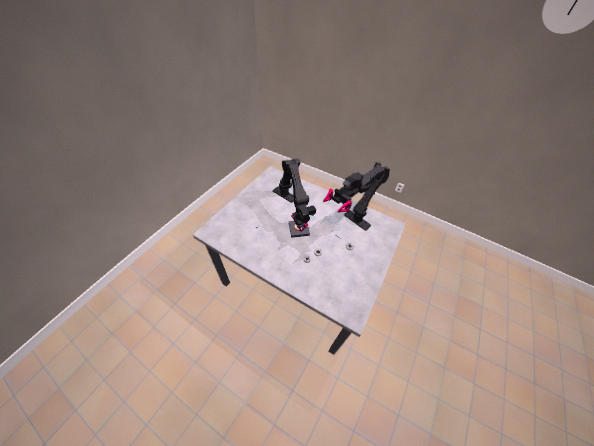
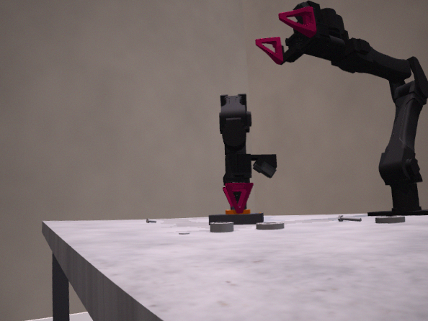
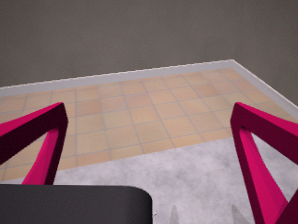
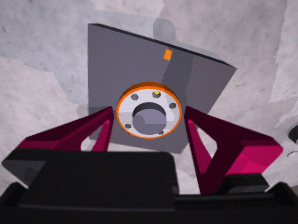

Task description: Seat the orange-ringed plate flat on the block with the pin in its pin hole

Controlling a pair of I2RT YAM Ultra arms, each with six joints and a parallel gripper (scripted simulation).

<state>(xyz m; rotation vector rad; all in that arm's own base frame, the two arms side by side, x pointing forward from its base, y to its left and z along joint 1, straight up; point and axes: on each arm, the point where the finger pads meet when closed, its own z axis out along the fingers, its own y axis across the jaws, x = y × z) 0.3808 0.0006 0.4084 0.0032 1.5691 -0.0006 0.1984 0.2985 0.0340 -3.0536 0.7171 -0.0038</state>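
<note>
The plate is right at my right hand. Also, from my right hand: block: 20 mm to the left, 20 mm behind, 10 mm below.
</note>
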